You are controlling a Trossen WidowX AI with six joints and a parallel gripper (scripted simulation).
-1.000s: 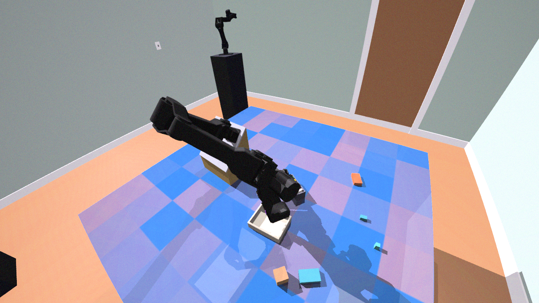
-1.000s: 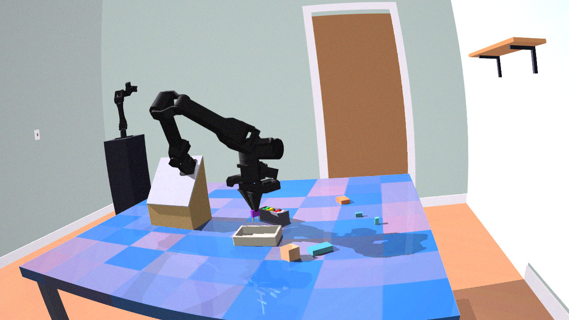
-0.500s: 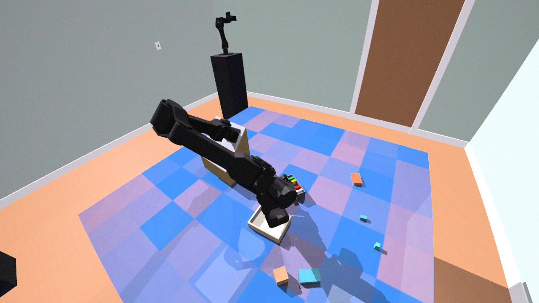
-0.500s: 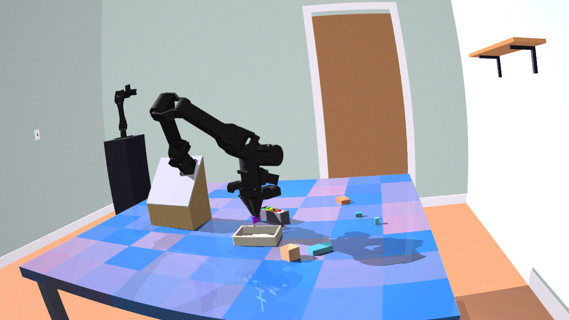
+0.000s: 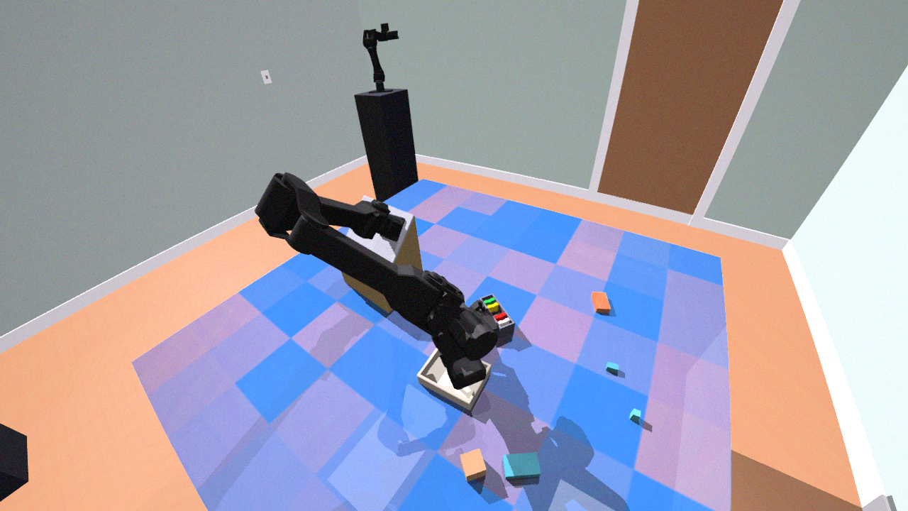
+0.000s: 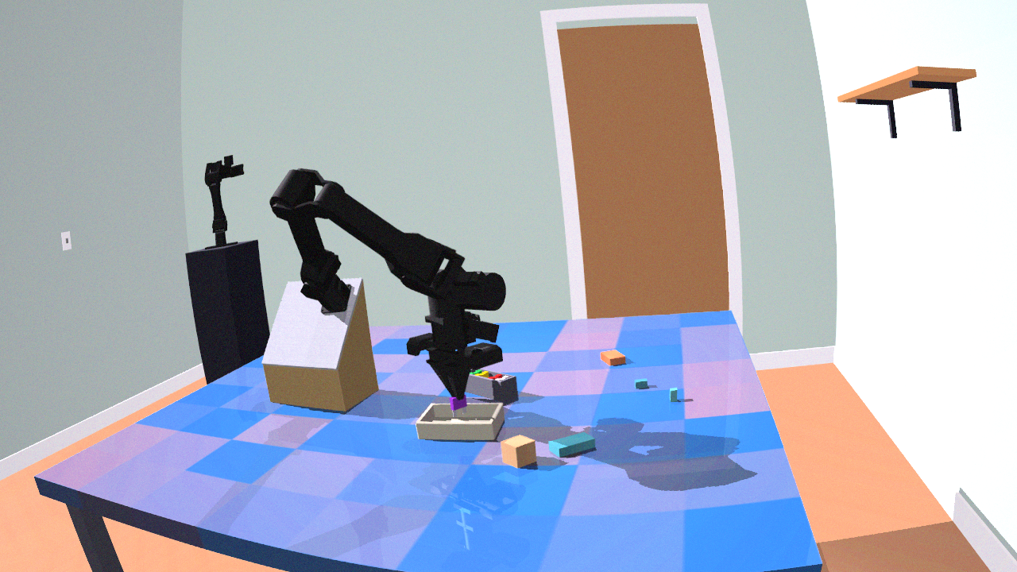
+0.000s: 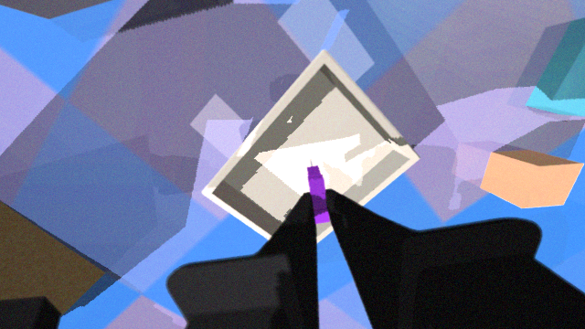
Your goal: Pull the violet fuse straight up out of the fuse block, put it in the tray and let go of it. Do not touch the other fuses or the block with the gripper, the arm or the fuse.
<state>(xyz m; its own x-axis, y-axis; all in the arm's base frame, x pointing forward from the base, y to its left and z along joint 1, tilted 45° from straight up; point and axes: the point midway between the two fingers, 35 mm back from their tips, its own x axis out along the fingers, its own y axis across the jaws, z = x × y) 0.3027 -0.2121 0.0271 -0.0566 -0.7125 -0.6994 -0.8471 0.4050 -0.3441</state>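
My gripper tip is 1 cm above the violet fuse. Round my gripper tip: cyan block: 20 cm ahead, 8 cm to the right, 5 cm below; cube: 13 cm ahead, 13 cm to the right, 4 cm below; white tray: 6 cm below.
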